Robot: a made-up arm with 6 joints. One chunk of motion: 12 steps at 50 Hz.
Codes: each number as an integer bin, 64 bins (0 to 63) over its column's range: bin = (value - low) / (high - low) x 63, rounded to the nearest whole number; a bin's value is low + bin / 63 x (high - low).
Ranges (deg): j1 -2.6..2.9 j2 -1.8..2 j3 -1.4..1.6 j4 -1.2..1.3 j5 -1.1..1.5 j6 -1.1..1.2
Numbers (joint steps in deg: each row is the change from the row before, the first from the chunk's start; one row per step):
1: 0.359 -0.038 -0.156 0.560 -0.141 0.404
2: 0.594 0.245 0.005 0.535 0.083 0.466
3: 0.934 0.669 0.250 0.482 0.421 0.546
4: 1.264 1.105 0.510 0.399 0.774 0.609
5: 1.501 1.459 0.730 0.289 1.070 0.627
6: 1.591 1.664 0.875 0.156 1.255 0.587
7: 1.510 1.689 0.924 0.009 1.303 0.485
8: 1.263 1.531 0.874 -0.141 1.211 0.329
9: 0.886 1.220 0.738 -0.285 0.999 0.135
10: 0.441 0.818 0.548 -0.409 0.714 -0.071
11: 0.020 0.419 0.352 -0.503 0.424 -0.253
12: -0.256 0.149 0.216 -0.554 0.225 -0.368
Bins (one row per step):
1: 34 29 26 44 23 41
2: 37 34 30 44 29 43
3: 40 41 35 42 37 45
4: 44 48 40 40 45 47
5: 47 54 45 38 53 47
6: 48 57 48 34 57 46
7: 47 58 49 30 58 43
8: 44 55 48 27 56 39
9: 40 50 45 23 51 34
10: 35 43 41 20 44 28
11: 30 37 37 18 37 23
12: 27 32 34 16 32 20

